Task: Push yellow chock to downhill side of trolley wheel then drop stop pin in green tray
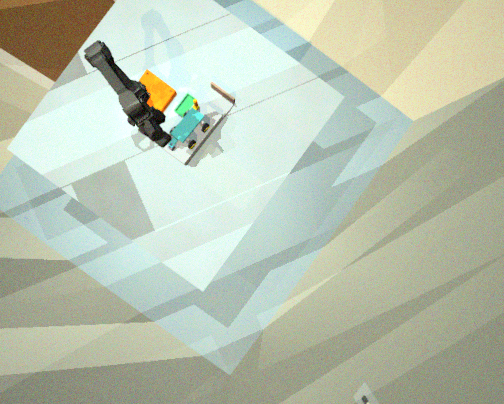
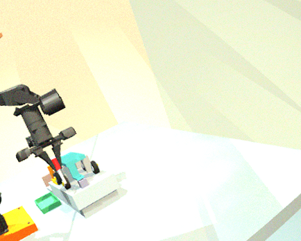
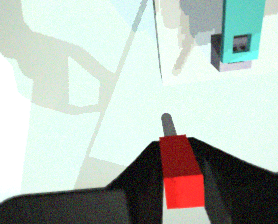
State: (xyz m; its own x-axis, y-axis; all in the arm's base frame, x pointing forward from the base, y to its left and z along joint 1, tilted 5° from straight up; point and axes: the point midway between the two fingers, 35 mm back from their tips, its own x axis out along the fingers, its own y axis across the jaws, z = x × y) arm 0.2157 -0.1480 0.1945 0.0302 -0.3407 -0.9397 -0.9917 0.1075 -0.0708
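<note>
Now: gripper tip 2 cm past the green tray, 24 cm to the right of it and 19 cm above it. From my gripper tip the other things lie so: grey ramp 9 cm ahead, 13 cm to the left, 13 cm below; red-headed stop pin right at my gripper tip; cyan trolley 9 cm ahead, 13 cm to the left, 7 cm below.
</note>
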